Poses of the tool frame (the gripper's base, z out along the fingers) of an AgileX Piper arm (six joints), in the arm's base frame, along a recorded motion.
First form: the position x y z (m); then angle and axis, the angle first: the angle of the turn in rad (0 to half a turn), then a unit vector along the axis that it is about.
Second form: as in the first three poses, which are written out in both.
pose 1, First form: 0.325 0.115 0.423 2.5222 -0.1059 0.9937 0.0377
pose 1, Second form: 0.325 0.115 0.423 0.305 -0.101 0.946 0.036
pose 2, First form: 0.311 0.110 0.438 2.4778 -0.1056 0.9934 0.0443
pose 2, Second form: 0.311 0.110 0.438 0.326 -0.100 0.939 0.042
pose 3, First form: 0.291 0.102 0.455 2.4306 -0.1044 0.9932 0.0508
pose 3, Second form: 0.291 0.102 0.455 0.348 -0.098 0.931 0.048
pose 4, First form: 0.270 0.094 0.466 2.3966 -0.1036 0.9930 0.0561
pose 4, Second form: 0.270 0.094 0.466 0.364 -0.096 0.925 0.052
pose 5, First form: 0.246 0.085 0.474 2.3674 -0.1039 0.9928 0.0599
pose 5, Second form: 0.246 0.085 0.474 0.378 -0.096 0.919 0.055
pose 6, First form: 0.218 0.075 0.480 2.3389 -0.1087 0.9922 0.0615
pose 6, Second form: 0.218 0.075 0.480 0.391 -0.100 0.913 0.057
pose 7, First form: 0.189 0.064 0.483 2.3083 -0.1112 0.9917 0.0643
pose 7, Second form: 0.189 0.064 0.483 0.405 -0.102 0.907 0.059
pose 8, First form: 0.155 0.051 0.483 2.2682 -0.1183 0.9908 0.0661
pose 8, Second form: 0.155 0.051 0.483 0.423 -0.107 0.898 0.060
